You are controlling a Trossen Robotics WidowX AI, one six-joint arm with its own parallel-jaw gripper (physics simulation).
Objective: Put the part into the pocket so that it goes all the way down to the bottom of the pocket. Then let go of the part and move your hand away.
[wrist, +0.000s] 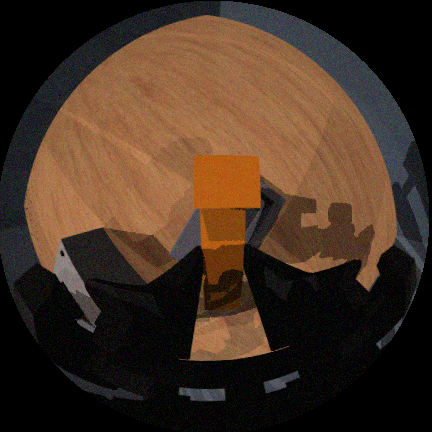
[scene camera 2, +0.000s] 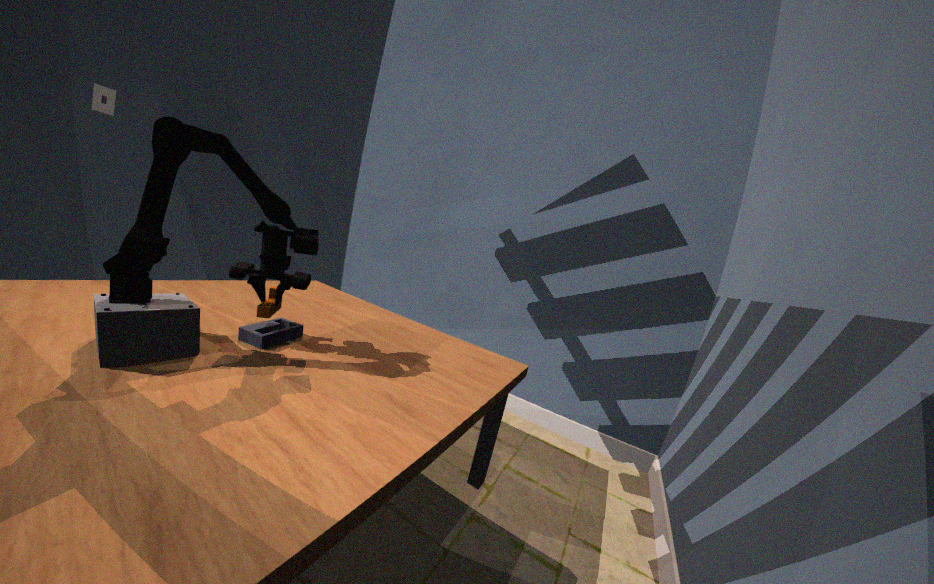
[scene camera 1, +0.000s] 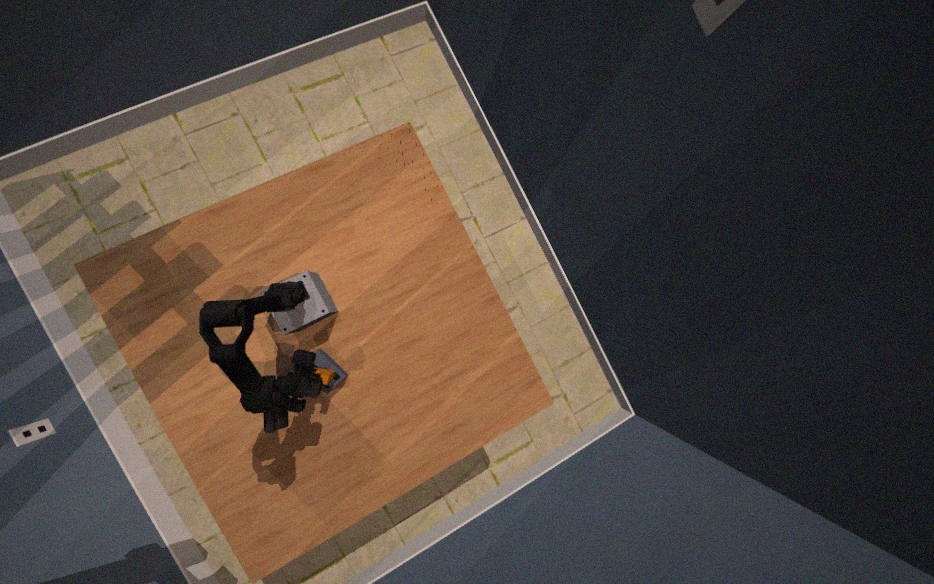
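Where they show: gripper, between the fingertips: (wrist: 221, 249) (scene camera 2: 270, 304); arm's base, origin of its link: (wrist: 69, 301) (scene camera 2: 129, 299) (scene camera 1: 296, 292).
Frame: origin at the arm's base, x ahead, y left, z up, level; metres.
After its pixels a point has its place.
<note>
The orange part (scene camera 1: 325, 376) {x 0.299, y -0.019, z 0.031 m} (scene camera 2: 265, 309) {x 0.250, y -0.107, z -0.005 m} (wrist: 227, 182) {x 0.306, y -0.027, z 0.031 m} is a long piece with a wider block at one end. My gripper (scene camera 2: 270, 297) {x 0.278, y -0.062, z -0.007 m} (wrist: 221, 249) {x 0.278, y -0.062, z -0.007 m} is shut on it, with the fingers on both sides of its narrow stretch. The grey block with the pocket (scene camera 1: 331, 362) {x 0.270, y -0.023, z -0.074 m} (scene camera 2: 256, 338) {x 0.231, y -0.111, z -0.080 m} (wrist: 184, 241) {x 0.238, y -0.045, z -0.069 m} lies on the table under the part. In scene camera 2 a gap shows between the part and the block, so the part is held above it. In the wrist view the part hides most of the pocket.
The arm's grey box-shaped base (scene camera 1: 315, 303) {x 0.059, y 0.040, z -0.003 m} (scene camera 2: 148, 338) {x 0.024, y -0.100, z -0.056 m} (wrist: 102, 255) {x 0.109, y 0.017, z -0.063 m} stands on the wooden table (scene camera 1: 413, 275) {x 0.097, y 0.382, z -0.105 m} (scene camera 2: 344, 426) {x 0.240, y -0.499, z -0.105 m} (wrist: 150, 100) {x 0.324, y 0.195, z -0.105 m} near the pocket block. Shadows of the arm fall across the table. The near table edge shows in scene camera 2.
</note>
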